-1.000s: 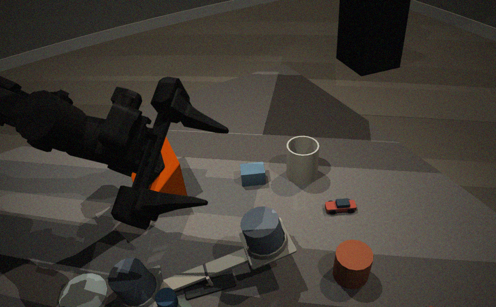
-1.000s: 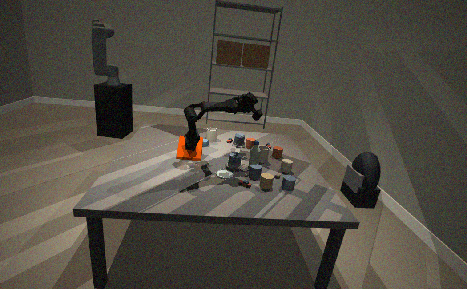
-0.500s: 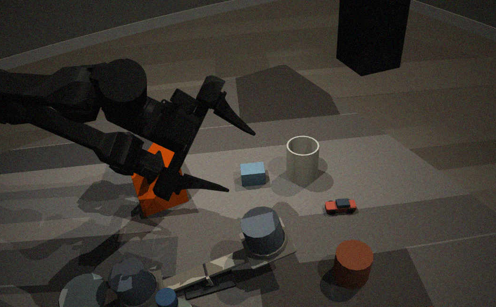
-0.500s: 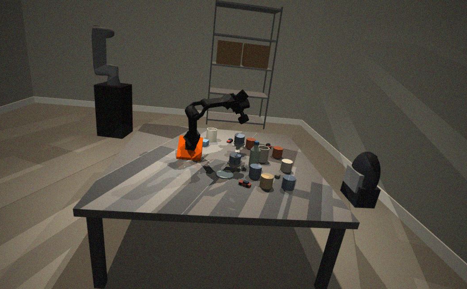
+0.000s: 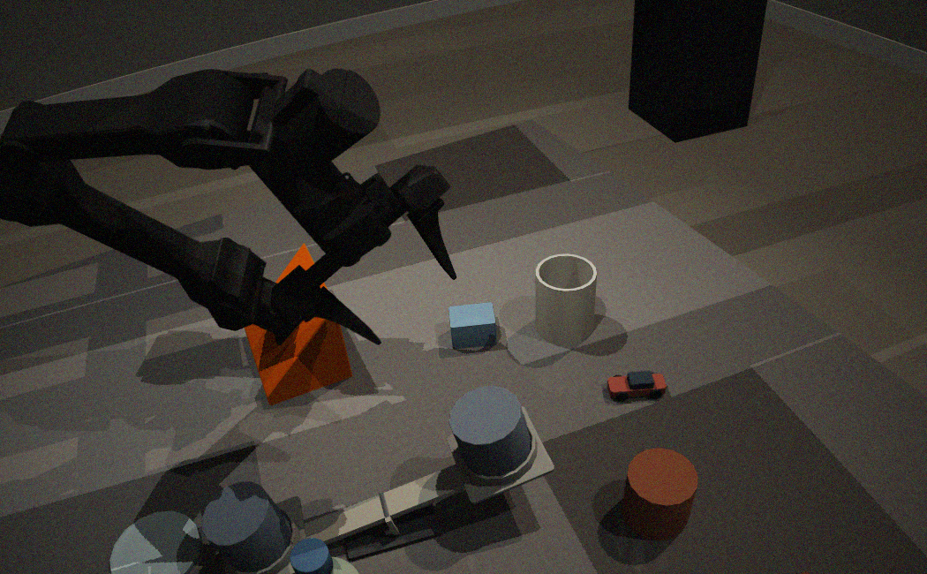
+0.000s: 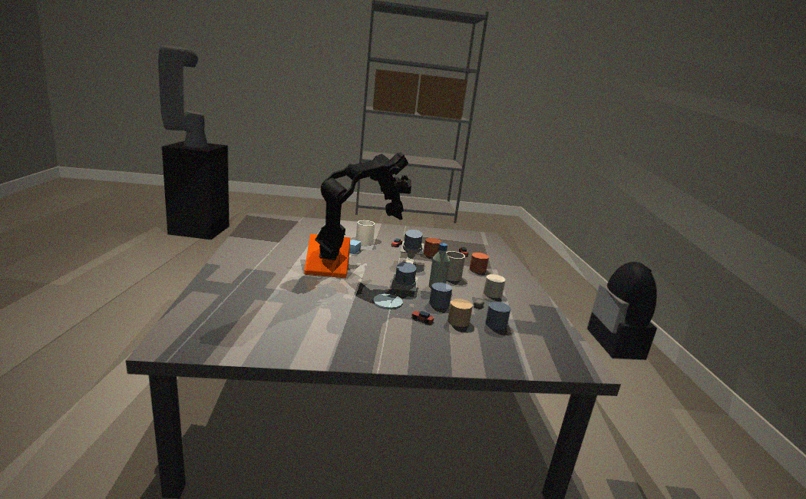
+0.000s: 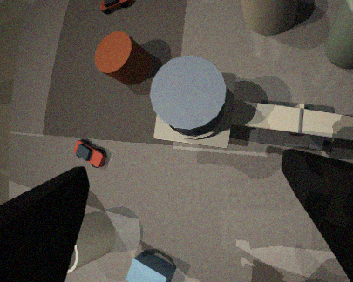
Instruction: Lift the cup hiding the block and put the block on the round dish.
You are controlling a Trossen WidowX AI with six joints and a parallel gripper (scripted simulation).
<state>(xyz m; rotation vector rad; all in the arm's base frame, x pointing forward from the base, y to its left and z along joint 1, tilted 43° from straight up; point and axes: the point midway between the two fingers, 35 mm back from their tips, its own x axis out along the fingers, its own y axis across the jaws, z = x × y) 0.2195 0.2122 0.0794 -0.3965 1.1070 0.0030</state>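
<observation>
Now: gripper tip 50 mm short of the pale green block, 210 mm to the left of it and 190 mm above it. Also, from my gripper tip: blue block: 190 mm behind, 110 mm to the left, 210 mm below; then pale round dish: 330 mm to the right, 230 mm below.
</observation>
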